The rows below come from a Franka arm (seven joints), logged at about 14 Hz.
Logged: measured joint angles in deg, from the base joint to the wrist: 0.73, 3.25, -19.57, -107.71, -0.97, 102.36, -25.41; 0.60, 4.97, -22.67, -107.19, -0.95, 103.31, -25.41; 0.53, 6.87, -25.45, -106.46, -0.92, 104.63, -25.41; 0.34, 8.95, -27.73, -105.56, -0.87, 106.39, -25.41; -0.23, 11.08, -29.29, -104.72, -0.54, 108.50, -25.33; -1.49, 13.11, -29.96, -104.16, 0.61, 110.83, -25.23; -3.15, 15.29, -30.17, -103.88, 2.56, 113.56, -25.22; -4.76, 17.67, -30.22, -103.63, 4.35, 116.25, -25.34; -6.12, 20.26, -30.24, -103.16, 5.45, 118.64, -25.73; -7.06, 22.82, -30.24, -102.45, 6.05, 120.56, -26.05
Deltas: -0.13, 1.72, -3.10, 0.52, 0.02, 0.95, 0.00; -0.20, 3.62, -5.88, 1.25, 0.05, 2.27, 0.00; -0.39, 5.70, -8.16, 2.15, 0.10, 4.03, 0.00; -0.96, 7.83, -9.72, 2.99, 0.43, 6.14, 0.08; -2.22, 9.86, -10.39, 3.55, 1.58, 8.47, 0.18; -3.88, 12.04, -10.60, 3.83, 3.53, 11.20, 0.19; -5.49, 14.42, -10.65, 4.08, 5.32, 13.89, 0.07; -6.85, 17.01, -10.67, 4.55, 6.42, 16.28, -0.32; -7.79, 19.57, -10.67, 5.26, 7.02, 18.20, -0.64
